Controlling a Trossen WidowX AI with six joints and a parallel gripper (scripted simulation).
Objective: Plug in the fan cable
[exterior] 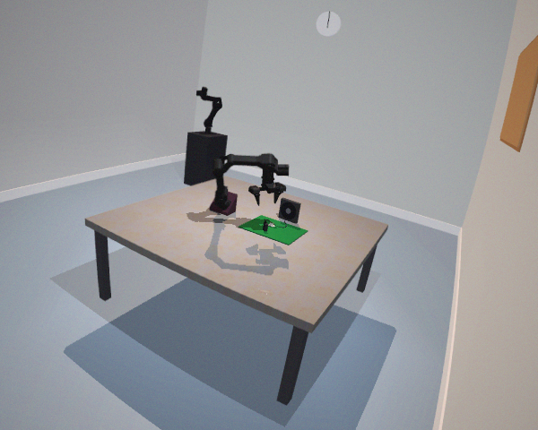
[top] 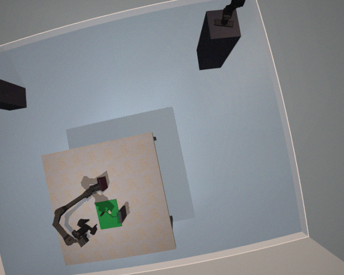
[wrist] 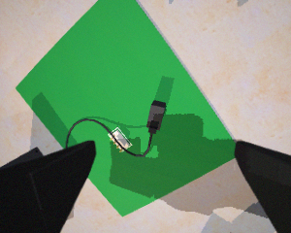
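Now: the dark fan plug 13 cm below my gripper tip and 2 cm to the left of it. Also, from my gripper tip: white four-pin fan header: 15 cm below, 10 cm to the left, 1 cm behind; then green board: 17 cm below, 8 cm to the left, 2 cm ahead; then black fan: 25 cm to the left, 9 cm below.
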